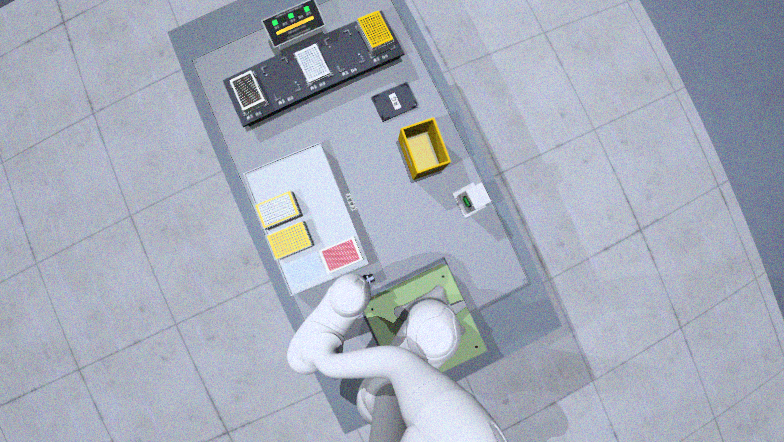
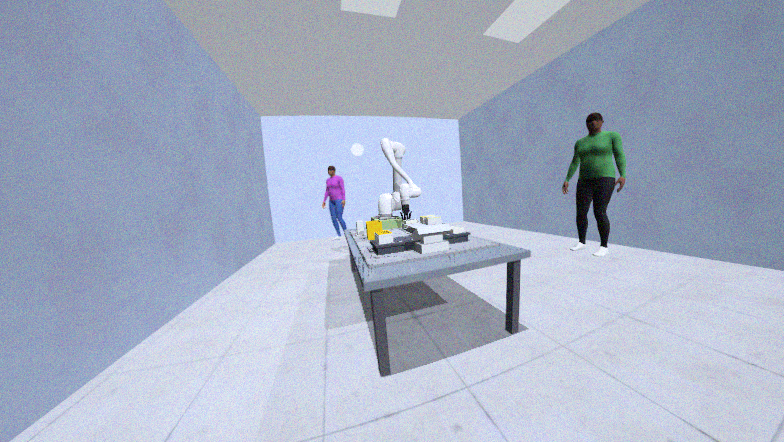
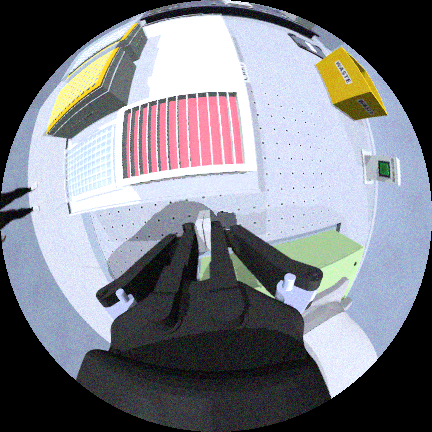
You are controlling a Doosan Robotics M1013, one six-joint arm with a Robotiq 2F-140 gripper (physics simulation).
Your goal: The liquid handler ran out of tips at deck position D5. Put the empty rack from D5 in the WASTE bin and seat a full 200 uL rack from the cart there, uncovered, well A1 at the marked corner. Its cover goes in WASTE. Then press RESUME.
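My gripper is shut with nothing between its fingers, beside the cart's near edge, close to the red rack. A yellow rack stands at the right end of the deck, at D5; its wells are too small to judge. On the white cart stand a yellow-rimmed rack with a white top and an all-yellow-topped rack. The yellow WASTE bin looks empty inside. The green RESUME button is on a white box at the right.
A red rack and a pale blue rack are at the cart's near end. The deck also holds a dark-welled rack and a white rack. A dark labelled plate lies before the deck. Two people stand beyond the table.
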